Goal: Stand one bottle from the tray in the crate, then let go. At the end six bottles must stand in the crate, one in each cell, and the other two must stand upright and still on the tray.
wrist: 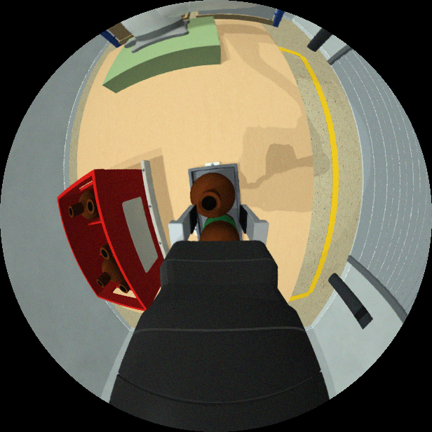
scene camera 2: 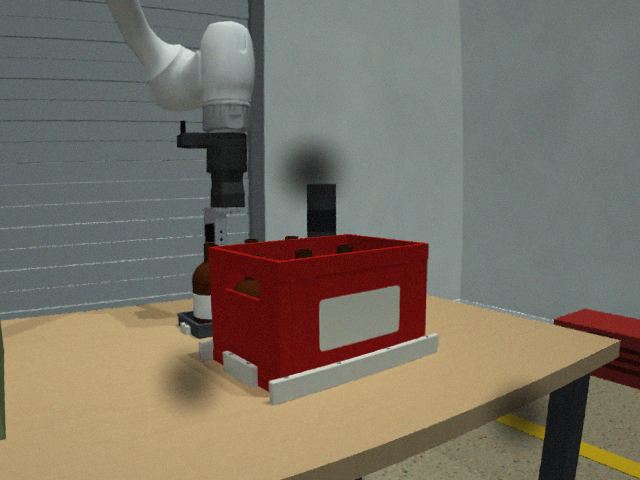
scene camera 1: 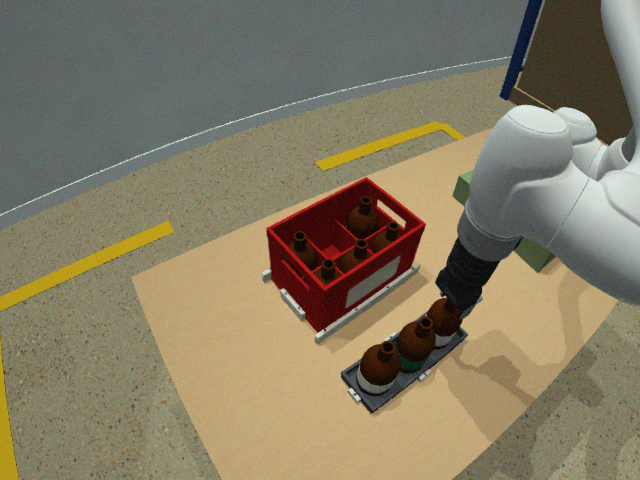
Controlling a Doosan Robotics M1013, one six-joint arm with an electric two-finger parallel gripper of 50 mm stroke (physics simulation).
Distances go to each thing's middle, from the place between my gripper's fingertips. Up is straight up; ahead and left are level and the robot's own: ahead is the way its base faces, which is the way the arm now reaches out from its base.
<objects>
The dark tray (scene camera 1: 403, 380) is 150 mm below my hand, 70 mm ahead of it and 10 mm to the right of it. Round my hand: red crate (scene camera 2: 311, 312) 260 mm to the right, 70 mm below, 60 mm ahead.
</objects>
